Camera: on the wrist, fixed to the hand. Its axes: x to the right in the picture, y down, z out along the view.
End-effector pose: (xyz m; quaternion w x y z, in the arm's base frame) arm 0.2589 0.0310 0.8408 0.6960 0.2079 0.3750 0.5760
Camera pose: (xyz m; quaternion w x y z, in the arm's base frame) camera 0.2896 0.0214 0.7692 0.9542 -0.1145 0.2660 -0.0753
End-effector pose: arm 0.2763 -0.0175 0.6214 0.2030 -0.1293 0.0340 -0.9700
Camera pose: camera 0.2305 0.0453 0.6107 0.5461 0.2522 -0.0020 0.7988
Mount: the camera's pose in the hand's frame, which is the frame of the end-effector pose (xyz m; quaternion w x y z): 0.0127 -0.0739 -0.0233 0.6967 -0.0966 -0.1224 -0.7002
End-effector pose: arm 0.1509 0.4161 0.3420 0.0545 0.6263 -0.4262 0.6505
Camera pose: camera 0.1750 0.4713 0.3923 0.5018 0.8091 0.0721 0.2972
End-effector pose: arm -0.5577 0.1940 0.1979 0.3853 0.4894 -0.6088 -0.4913
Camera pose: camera -0.5224 0.1736 0.1308 0.1028 -0.6699 0.0812 0.7308
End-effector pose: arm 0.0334 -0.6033 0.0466 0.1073 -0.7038 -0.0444 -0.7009
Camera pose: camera -0.0049 -0.5375 0.0657 0.4894 0.5554 0.4691 0.4816
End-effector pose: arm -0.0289 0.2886 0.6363 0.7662 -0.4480 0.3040 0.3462
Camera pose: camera 0.0341 0.2445 0.6520 0.7701 -0.5566 -0.2291 -0.2111
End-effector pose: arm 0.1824 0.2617 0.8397 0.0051 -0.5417 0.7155 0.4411
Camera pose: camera 0.2457 0.2353 0.8015 0.3477 -0.8249 0.0760 0.4392
